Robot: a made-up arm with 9 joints. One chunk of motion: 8 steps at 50 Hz.
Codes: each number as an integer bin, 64 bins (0 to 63) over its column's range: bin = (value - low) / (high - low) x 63, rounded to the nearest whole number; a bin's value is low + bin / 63 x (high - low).
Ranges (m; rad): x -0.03..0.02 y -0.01..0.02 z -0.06..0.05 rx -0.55..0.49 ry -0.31..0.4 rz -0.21..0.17
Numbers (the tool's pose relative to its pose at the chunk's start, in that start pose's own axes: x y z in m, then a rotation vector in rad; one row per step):
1: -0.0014 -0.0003 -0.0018 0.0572 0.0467 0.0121
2: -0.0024 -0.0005 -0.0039 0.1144 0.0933 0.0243
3: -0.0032 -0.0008 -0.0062 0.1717 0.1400 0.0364
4: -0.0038 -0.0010 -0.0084 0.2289 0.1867 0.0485
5: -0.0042 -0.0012 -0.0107 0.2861 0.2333 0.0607
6: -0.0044 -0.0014 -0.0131 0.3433 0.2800 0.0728
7: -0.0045 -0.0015 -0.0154 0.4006 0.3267 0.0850
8: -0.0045 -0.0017 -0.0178 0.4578 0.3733 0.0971
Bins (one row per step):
1: 36 20 33 37 32 37
2: 35 20 32 40 36 39
3: 34 19 31 44 40 41
4: 33 19 30 47 44 43
5: 33 18 28 51 48 45
6: 32 18 27 54 52 47
7: 32 18 26 58 56 49
8: 32 17 24 61 61 51

